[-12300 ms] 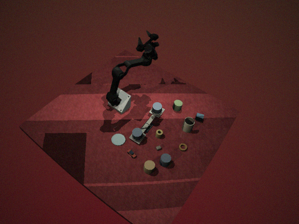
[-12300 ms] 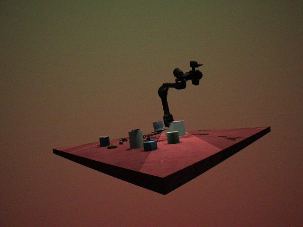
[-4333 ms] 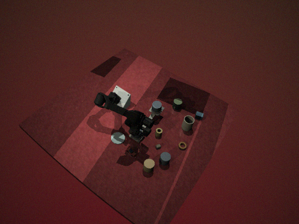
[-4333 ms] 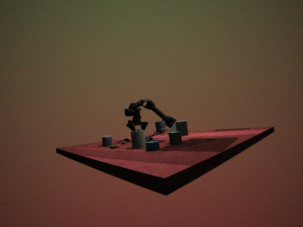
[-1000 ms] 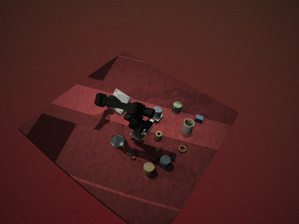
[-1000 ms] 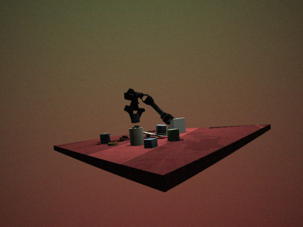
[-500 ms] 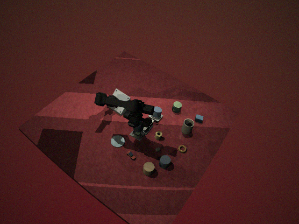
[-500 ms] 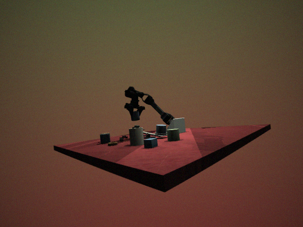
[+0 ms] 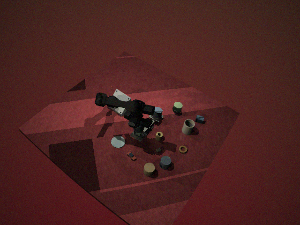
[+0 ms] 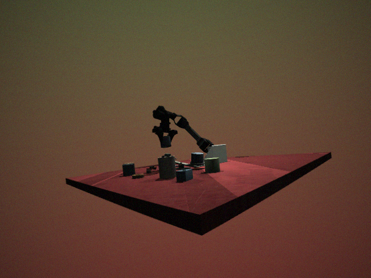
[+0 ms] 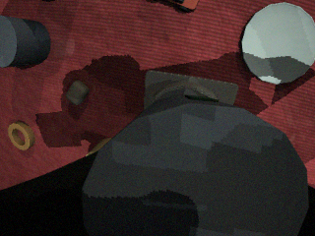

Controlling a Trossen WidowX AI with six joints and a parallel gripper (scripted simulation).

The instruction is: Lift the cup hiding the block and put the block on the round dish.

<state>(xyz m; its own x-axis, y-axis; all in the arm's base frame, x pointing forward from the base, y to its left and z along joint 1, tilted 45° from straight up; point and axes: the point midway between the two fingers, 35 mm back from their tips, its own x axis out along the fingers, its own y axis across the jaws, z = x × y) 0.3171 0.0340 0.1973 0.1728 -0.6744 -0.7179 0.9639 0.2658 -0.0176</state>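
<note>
My gripper tip is now 170 mm above the pale blue round dish, 100 mm to the left of it and 90 mm past it. Also, from my gripper tip: beige cup: 340 mm to the left, 210 mm ahead, 130 mm below; tan cylinder: 220 mm ahead, 130 mm below, 110 mm to the right; toy car: 160 mm below, 120 mm to the right, 60 mm ahead.
</note>
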